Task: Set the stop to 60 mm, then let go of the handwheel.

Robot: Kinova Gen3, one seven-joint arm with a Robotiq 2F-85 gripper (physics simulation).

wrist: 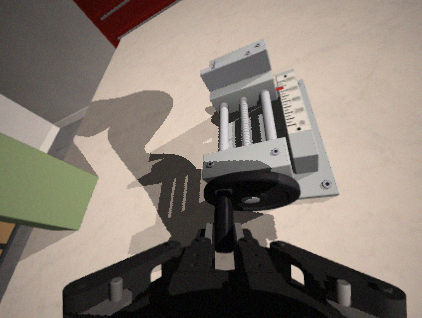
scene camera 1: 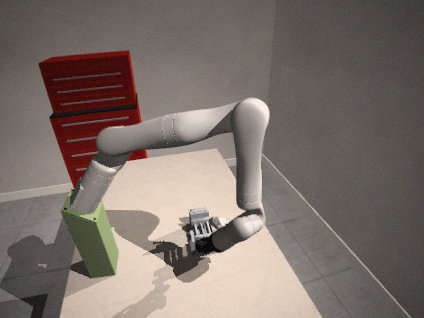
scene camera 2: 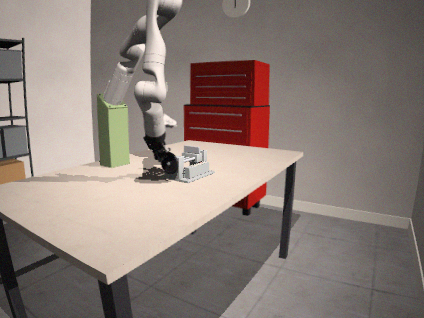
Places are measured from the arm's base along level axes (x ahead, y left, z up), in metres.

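Pixels of known places: gripper, between the fingertips: [wrist: 223,234] [scene camera 1: 203,250] [scene camera 2: 159,159]; arm's base, origin of its link: [scene camera 1: 83,204] [scene camera 2: 112,100].
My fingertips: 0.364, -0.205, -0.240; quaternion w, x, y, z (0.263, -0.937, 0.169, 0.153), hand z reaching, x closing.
For each thing: its top centre in the pictures, then the offset to it from my fingertips, as dx, dy, dz. "spot": a spot on its surface instead. Level surfaces: height alone.
- wheel's black handle, centre of its top: [wrist: 218,217] +0.007, +0.008, +0.021
- carriage, centre of its top: [wrist: 238,79] [scene camera 2: 191,152] [scene camera 1: 199,217] +0.075, +0.179, +0.000
- scale, a spot on its surface: [wrist: 294,107] spot: +0.121, +0.124, -0.038
- table, height of its surface: dz -0.093
The grey stop fixture [scene camera 1: 199,215] [scene camera 2: 197,171] [wrist: 310,159] stands on the table. Its black handwheel [scene camera 2: 171,163] [wrist: 286,192] faces my gripper. The wheel's black handle [wrist: 224,222] sticks out toward my gripper [wrist: 223,234] [scene camera 2: 162,156], which is shut on it, one finger on each side. In scene camera 1, the arm's wrist partly hides the wheel and the fingers. The carriage [wrist: 242,91] is at the far end of the rods from the wheel. Its red pointer [wrist: 279,88] lies beside the scale [wrist: 294,107], near the second label from the far end; the numbers are too blurred to read.
The green arm pedestal [scene camera 1: 94,245] [scene camera 2: 114,136] [wrist: 40,185] stands on the table [scene camera 1: 250,290] [scene camera 2: 125,220] to the fixture's left. A red tool cabinet [scene camera 1: 95,90] [scene camera 2: 225,82] stands behind the table. A shelf rack [scene camera 2: 25,100] is at the left in scene camera 2.
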